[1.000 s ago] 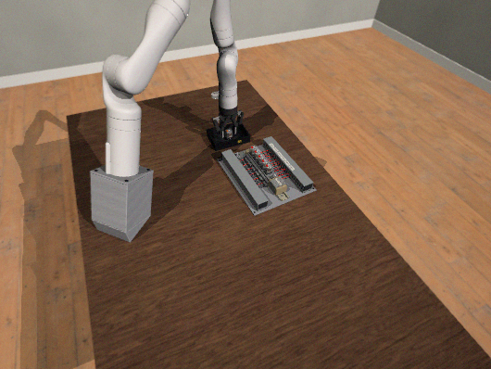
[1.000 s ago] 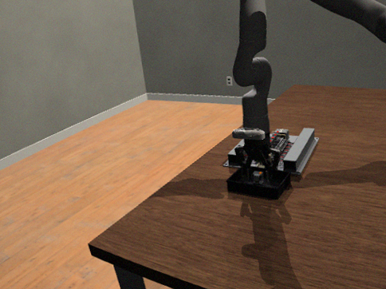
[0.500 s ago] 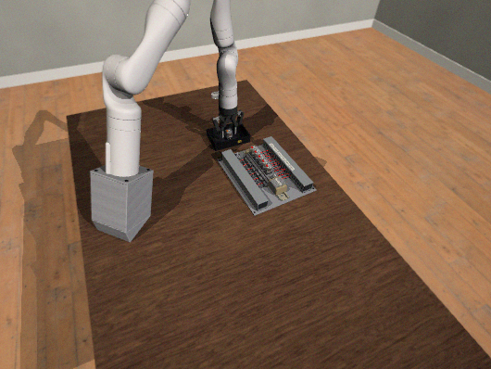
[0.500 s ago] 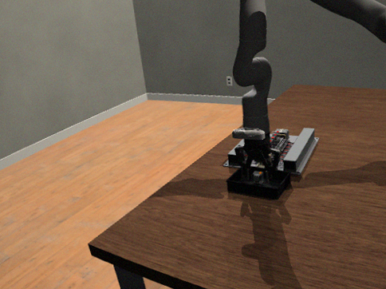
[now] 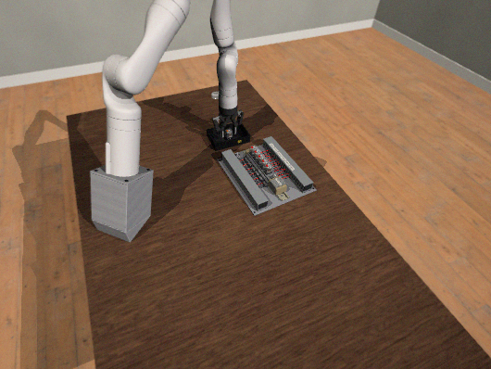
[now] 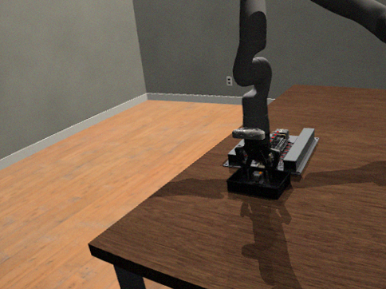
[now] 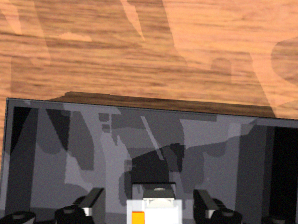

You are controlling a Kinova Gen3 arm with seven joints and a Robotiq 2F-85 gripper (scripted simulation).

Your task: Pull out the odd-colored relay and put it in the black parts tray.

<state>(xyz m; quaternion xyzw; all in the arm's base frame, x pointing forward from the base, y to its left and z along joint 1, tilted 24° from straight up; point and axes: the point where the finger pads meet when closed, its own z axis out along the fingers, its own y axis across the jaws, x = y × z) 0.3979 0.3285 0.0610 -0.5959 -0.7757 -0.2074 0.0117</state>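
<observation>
Now: the black parts tray 2 cm below my hand. Round my hand: relay 11 cm ahead, 23 cm to the right, 1 cm above; then relay panel 11 cm ahead, 24 cm to the right, 1 cm below.
</observation>
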